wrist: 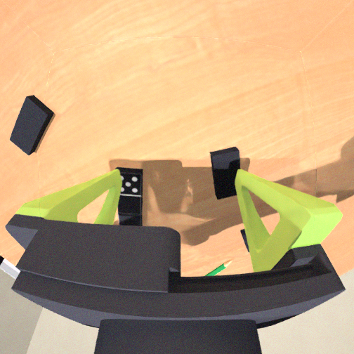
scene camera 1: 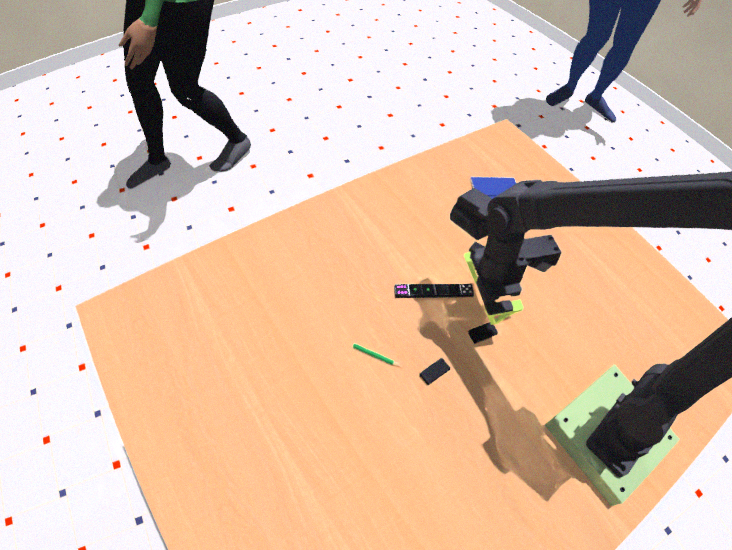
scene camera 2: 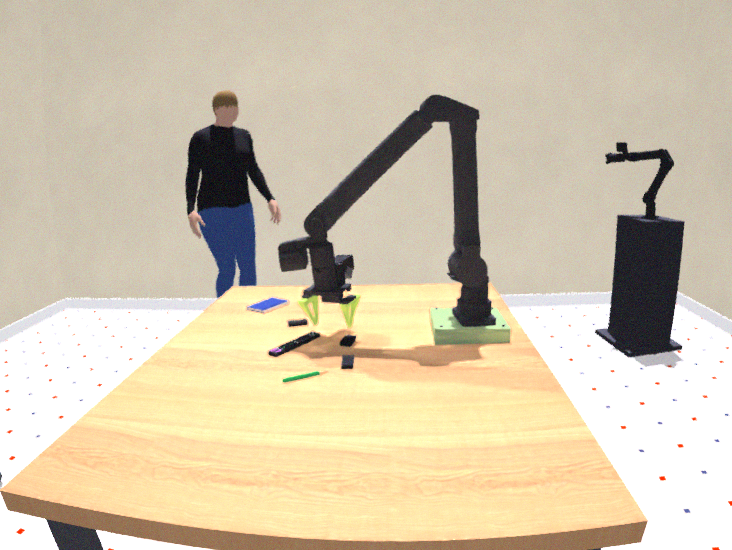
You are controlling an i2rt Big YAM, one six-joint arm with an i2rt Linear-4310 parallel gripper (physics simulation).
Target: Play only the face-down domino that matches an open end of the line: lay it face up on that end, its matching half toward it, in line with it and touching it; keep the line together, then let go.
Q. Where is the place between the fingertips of my gripper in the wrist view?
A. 178,175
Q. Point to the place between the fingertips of my gripper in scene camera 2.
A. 332,326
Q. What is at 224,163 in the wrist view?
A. A domino.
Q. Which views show my gripper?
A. The wrist view, scene camera 1 and scene camera 2: all of them.
